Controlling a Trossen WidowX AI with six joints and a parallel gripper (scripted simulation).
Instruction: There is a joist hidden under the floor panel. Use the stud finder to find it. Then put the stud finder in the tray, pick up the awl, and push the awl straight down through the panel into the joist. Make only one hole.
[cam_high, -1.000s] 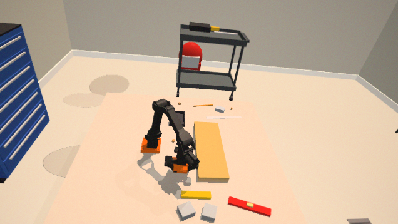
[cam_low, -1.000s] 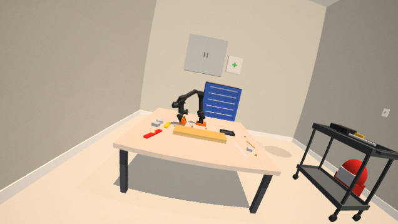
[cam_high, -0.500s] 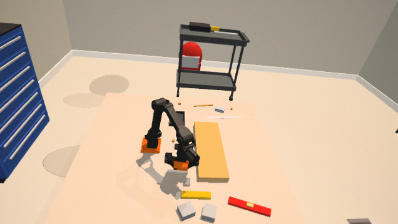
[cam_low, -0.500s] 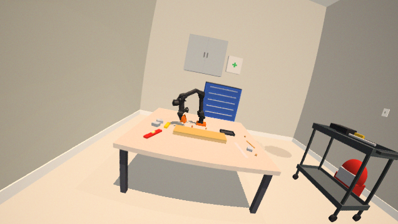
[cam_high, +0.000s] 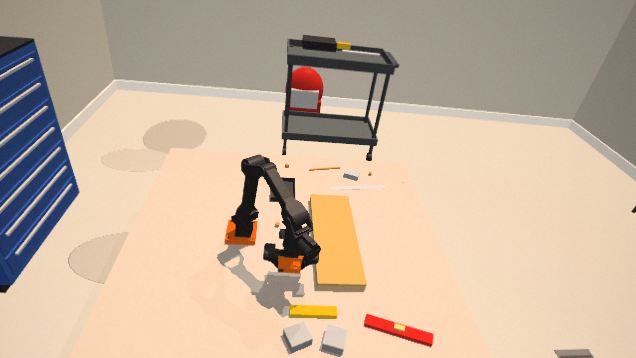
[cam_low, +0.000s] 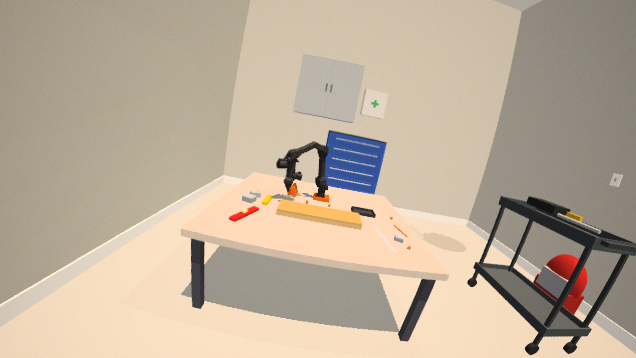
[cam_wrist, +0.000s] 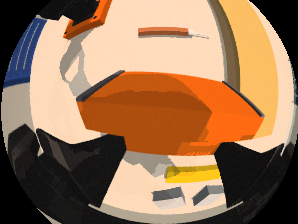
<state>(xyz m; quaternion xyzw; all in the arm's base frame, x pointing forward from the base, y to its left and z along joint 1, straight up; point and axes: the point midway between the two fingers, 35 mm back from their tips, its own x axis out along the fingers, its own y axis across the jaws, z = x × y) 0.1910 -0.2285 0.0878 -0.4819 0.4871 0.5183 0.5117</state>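
The stud finder lies 20 mm behind my gripper tip and 10 mm to the left of it. Also, from my gripper tip: red level (380 mm ahead, 180 mm to the right, 60 mm below); yellow bar (90 mm ahead, 120 mm to the right, 70 mm below); awl (20 mm ahead, 140 mm to the left, 70 mm below).
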